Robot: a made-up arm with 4 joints.
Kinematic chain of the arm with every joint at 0, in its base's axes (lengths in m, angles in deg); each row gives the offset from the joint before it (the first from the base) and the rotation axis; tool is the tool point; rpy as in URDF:
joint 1: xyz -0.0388 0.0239 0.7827 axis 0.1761 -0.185 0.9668
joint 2: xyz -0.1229 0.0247 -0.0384 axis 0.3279 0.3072 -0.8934
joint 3: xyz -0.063 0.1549 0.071 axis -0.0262 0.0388 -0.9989
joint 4: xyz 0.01 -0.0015 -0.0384 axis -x
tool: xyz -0.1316 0.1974 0.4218 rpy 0 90 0
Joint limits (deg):
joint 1: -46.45..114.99
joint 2: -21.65..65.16
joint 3: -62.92..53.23
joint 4: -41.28..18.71
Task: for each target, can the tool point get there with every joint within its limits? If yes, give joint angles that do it. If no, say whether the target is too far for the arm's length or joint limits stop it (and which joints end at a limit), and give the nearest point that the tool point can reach.
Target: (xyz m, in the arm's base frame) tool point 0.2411 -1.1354 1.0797
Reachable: no: too far | nearest point 0.0562 -0.6270 0.8380 | short by 0.592 m
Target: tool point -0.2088 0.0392 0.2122
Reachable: no: joint limits stop it (at a limit: joint 1, joint 2, joint 3, joint 4) | nearest point -0.4302 -0.4396 0.8960 | short by 0.864 m
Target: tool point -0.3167 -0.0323 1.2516
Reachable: yes | joints 33.73 23.23 -14.67 -23.56
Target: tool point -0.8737 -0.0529 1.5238
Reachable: no: too far | nearest point -0.5747 -0.0060 1.1503 | short by 0.481 m
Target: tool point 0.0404 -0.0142 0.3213
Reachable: no: joint limits stop it (at a limit: joint 1, joint 2, joint 3, joint 4) | nearest point 0.1276 -0.6260 0.7551 | short by 0.755 m
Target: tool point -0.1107 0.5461 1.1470
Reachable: yes | joints -18.89 -3.04 17.80 5.99
